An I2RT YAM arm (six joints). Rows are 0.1 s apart.
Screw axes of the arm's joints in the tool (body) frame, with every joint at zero. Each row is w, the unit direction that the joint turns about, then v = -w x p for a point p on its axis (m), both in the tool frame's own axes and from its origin. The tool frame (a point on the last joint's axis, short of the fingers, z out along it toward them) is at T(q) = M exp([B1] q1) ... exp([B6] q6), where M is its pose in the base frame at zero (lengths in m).
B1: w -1 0 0 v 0 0.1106 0
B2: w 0 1 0 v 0.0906 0 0.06
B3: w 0 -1 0 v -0.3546 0 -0.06
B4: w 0 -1 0 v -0.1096 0 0
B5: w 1 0 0 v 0 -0.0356 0
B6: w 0 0 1 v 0 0 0
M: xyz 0.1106 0 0.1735 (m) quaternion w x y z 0.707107 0 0.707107 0
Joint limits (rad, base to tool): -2.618..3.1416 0..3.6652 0..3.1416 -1.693..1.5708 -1.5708..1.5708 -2.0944..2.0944
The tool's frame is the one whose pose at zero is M.
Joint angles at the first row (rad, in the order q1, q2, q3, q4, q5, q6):
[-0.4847 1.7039 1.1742 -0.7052 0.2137 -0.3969]
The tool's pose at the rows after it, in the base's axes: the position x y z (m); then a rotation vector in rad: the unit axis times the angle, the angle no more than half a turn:
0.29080 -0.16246 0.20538 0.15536 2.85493 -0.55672
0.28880 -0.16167 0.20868 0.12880 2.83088 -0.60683
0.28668 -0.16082 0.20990 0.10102 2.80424 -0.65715
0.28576 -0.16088 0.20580 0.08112 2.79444 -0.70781
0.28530 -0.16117 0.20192 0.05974 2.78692 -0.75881
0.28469 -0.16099 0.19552 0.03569 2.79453 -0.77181
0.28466 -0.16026 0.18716 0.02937 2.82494 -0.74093
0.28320 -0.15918 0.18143 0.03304 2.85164 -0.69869
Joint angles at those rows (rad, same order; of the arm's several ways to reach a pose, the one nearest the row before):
[-0.4834 1.6870 1.1680 -0.6754 0.2467 -0.4219]
[-0.4817 1.6651 1.1507 -0.6465 0.2693 -0.4471]
[-0.4802 1.6443 1.1256 -0.6060 0.2909 -0.4746]
[-0.4787 1.6408 1.0999 -0.5646 0.3195 -0.4969]
[-0.4771 1.6401 1.0783 -0.5264 0.3489 -0.5209]
[-0.4767 1.6470 1.0589 -0.5024 0.3563 -0.5393]
[-0.4759 1.6663 1.0519 -0.5091 0.3449 -0.5343]
[-0.4770 1.6769 1.0462 -0.5248 0.3255 -0.5230]

